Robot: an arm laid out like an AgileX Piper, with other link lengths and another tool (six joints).
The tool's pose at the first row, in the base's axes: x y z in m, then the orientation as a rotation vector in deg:
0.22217 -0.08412 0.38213 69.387 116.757 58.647
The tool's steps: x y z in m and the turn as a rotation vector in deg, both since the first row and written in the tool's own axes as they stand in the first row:
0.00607 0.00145 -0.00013 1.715 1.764 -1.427
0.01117 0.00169 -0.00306 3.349 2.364 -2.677
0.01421 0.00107 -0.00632 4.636 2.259 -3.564
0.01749 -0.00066 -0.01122 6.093 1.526 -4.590
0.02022 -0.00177 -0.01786 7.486 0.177 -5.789
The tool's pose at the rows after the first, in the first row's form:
0.22008 -0.07829 0.38294 68.121 119.955 57.825
0.21571 -0.07463 0.38439 67.319 122.112 56.196
0.21159 -0.07317 0.38546 66.957 123.311 54.486
0.20559 -0.07237 0.38652 66.690 124.173 52.044
0.19880 -0.07245 0.38909 66.356 124.530 49.097

